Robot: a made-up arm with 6 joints.
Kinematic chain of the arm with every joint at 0, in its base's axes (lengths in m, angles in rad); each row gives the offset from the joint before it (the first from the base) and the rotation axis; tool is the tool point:
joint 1: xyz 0 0 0.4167 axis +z
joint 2: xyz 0.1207 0 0 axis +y
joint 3: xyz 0 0 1.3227 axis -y
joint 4: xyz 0 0 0.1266 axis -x
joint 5: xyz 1.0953 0 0 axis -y
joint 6: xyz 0.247 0 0 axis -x
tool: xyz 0 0 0
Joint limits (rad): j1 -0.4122..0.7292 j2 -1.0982..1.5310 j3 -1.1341..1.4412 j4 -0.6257..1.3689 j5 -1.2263..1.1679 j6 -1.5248..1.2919
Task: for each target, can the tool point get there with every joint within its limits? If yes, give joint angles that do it. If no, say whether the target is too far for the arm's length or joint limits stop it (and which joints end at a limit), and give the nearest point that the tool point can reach.
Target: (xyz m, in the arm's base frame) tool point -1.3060 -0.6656 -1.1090
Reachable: no: joint limits stop it (at a limit: joint 1, joint 2, joint 4) | nearest point 0.2719 -0.2589 -0.2555 | short by 1.839 m
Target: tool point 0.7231 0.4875 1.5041
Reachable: yes | joints 0.5770 -0.4493 -0.7219 0.1081 0.5584 -0.9788
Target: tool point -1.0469 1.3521 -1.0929
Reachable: no: joint limits stop it (at a limit: joint 1, joint 2, joint 4) | nearest point 0.3437 0.5917 -0.4663 | short by 1.704 m
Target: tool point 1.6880 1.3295 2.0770
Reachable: yes | joints 0.6172 0.7382 1.1481 1.1623 0.4928 -0.6548
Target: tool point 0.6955 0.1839 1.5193
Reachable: yes | joints 0.2287 -0.5817 -0.7856 0.1530 0.6067 0.2167
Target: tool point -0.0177 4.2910 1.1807
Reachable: no: too far | nearest point 1.7563 1.8677 1.0989 | short by 3.004 m
